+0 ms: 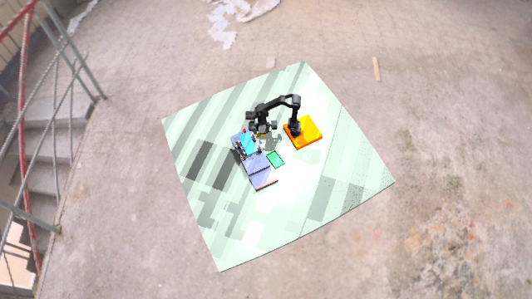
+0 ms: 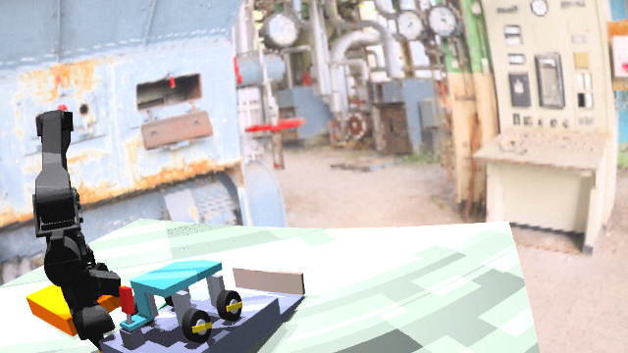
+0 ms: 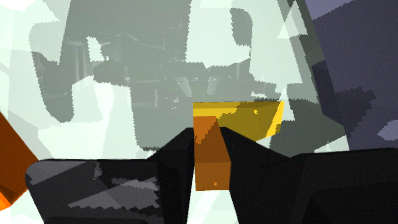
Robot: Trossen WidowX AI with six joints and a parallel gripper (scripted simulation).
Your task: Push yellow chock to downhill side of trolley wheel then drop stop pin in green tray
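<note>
My gripper tip is now 160 mm short of the grey-blue ramp, 90 mm to the right of it and 20 mm below it. Round my gripper tip: red-headed stop pin: 130 mm ahead, 10 mm to the right, 100 mm above; then trolley: 160 mm ahead, 90 mm to the left, 80 mm above; then yellow chock: 20 mm ahead, 10 mm to the right, 10 mm below.
</note>
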